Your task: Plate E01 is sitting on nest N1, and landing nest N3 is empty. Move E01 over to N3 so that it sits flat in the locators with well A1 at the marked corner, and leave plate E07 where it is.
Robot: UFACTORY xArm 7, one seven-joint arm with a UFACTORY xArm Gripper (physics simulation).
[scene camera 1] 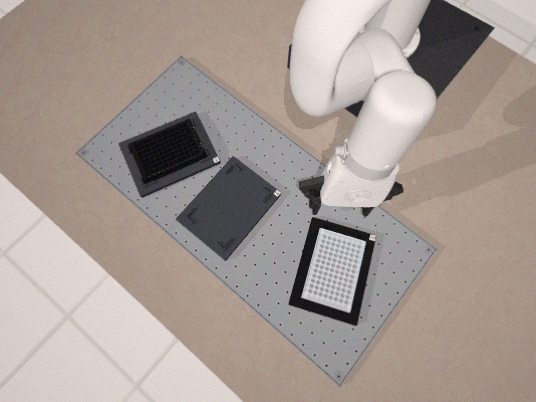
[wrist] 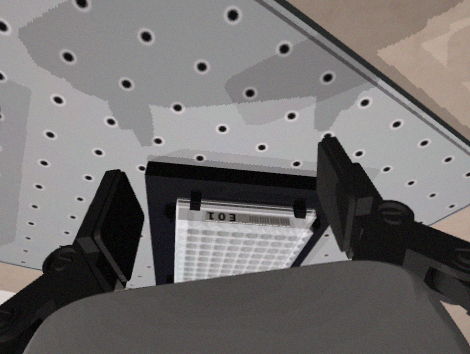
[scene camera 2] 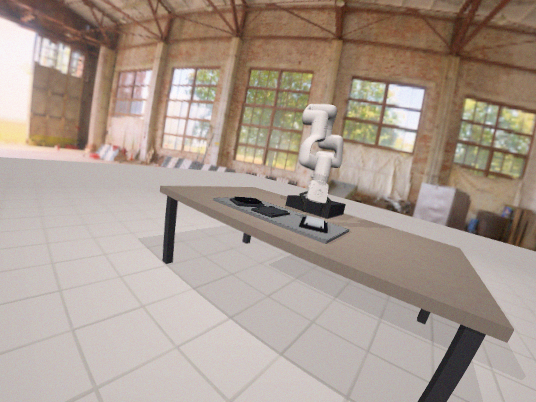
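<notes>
Plate E01 (scene camera 1: 334, 270) (wrist: 235, 245), white with many wells, sits on the black nest N1 (scene camera 1: 298, 280) (wrist: 162, 200) at the right part of the board; its label reads E01 in the wrist view. The dark grey nest with bare corner locators, N3 (scene camera 1: 227, 207) (scene camera 2: 270, 211), is in the middle, with a white mark at its right corner. A black plate, E07 by its place (scene camera 1: 167, 150), sits on the left nest; its label cannot be read. My gripper (scene camera 1: 341, 210) (wrist: 224, 179) is open and empty, above the board beside the labelled end of E01.
The perforated grey board (scene camera 1: 280, 295) (scene camera 2: 336, 237) carries all three nests on the brown table (scene camera 1: 465, 310) (scene camera 2: 400, 255). The left nest (scene camera 1: 134, 175) lies close to N3. The arm's black base (scene camera 2: 330, 208) stands behind the board.
</notes>
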